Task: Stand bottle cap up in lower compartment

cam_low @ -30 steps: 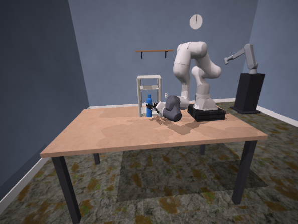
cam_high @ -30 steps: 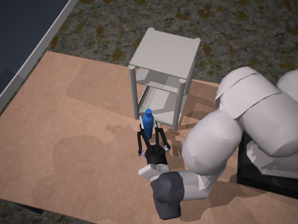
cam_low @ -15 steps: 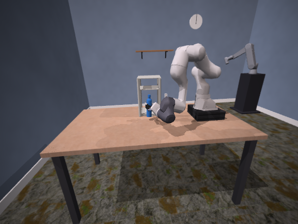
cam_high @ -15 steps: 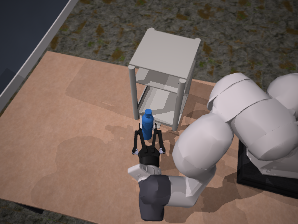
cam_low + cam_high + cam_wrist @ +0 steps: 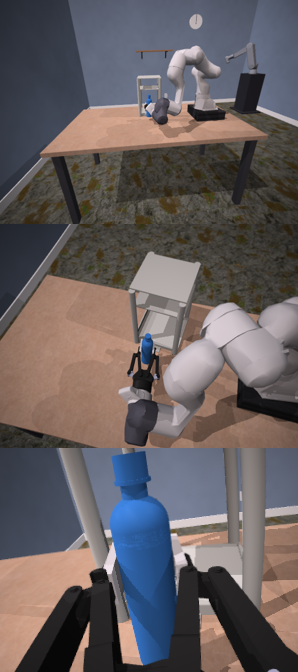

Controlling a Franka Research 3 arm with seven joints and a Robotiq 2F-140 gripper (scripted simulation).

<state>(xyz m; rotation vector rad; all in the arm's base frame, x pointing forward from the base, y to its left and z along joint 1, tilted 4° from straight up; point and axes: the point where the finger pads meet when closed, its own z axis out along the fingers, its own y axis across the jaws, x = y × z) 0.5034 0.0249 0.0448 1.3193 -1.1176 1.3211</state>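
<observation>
Now: the grey shelving unit 2 cm behind my hand, 21 cm to the right of it and 4 cm above it.
</observation>
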